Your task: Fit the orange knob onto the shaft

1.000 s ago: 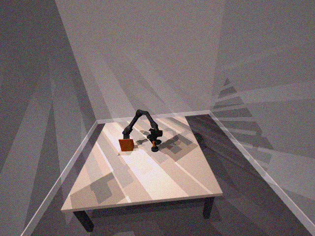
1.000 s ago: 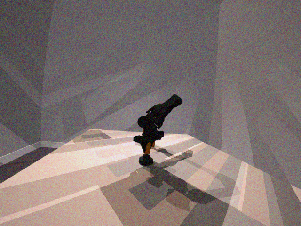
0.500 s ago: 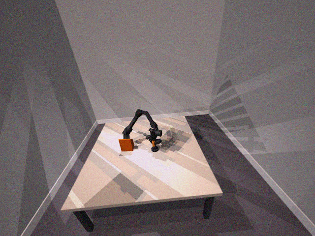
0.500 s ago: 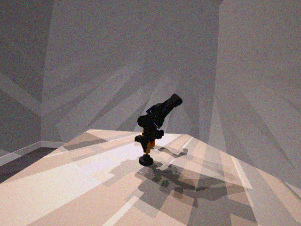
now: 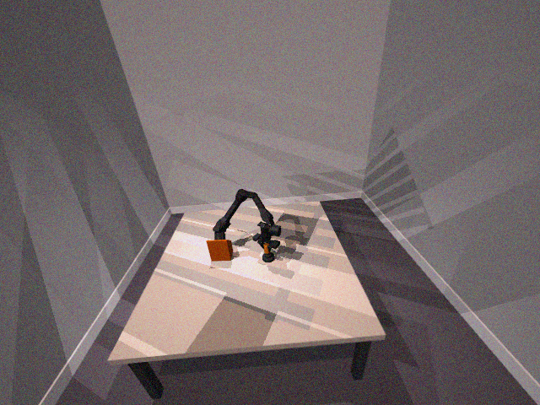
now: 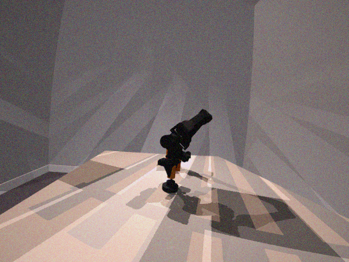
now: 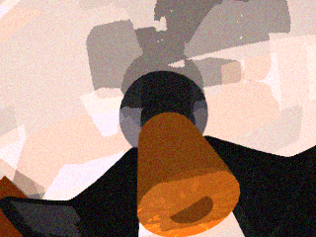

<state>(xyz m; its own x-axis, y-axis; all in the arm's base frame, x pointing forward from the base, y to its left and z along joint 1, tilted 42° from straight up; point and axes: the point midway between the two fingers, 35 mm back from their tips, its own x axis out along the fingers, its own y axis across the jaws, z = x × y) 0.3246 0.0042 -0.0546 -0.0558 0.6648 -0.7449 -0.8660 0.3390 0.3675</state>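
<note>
Right now the orange knob is 20 mm above my gripper tip. The rest, counted from my gripper tip: pedestal: 40 mm below.
</note>
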